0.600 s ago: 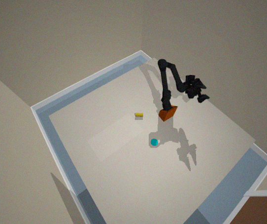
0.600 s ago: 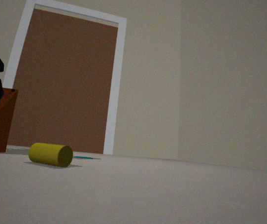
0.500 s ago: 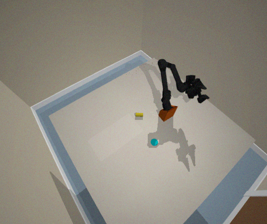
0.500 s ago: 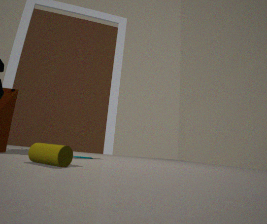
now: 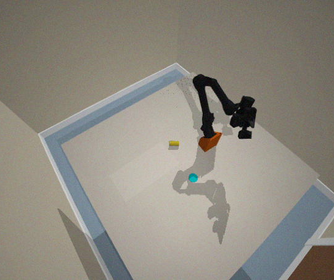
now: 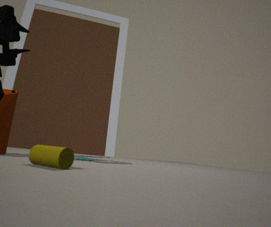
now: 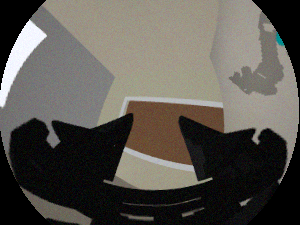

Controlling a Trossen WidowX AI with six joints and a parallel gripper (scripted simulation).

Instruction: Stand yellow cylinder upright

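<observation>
The yellow cylinder is 18 cm ahead of my gripper tip, 36 cm to the right of it and 38 cm below it. The rest, counted from my gripper tip: cyan circle (25 cm ahead, 9 cm to the right, 39 cm below).
</observation>
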